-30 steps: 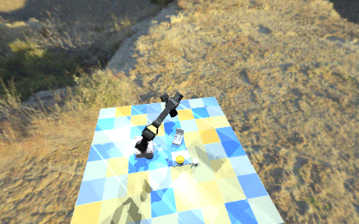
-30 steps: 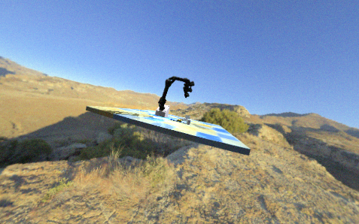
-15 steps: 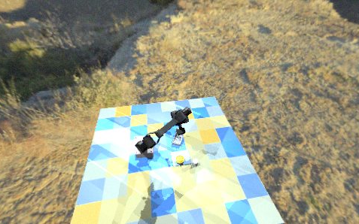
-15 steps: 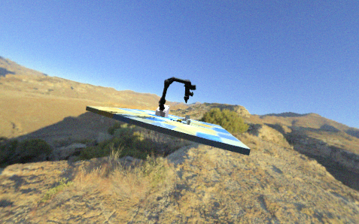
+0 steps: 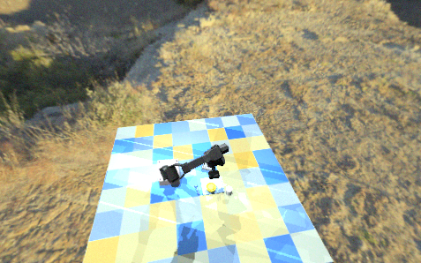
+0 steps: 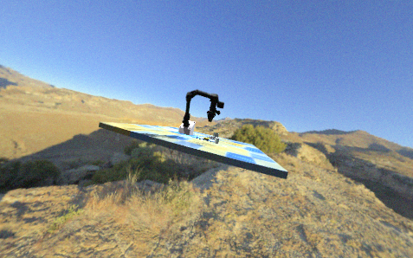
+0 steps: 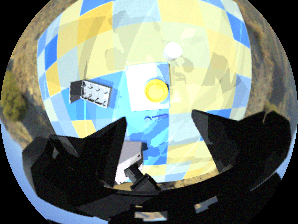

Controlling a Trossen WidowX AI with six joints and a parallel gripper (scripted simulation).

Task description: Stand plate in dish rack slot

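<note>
My gripper tip is 170 mm above the plate. From my gripper tip the other things lie so: dish rack (10 mm behind, 210 mm to the left, 160 mm below); then white cylinder (120 mm ahead, 40 mm to the right, 160 mm below).
</note>
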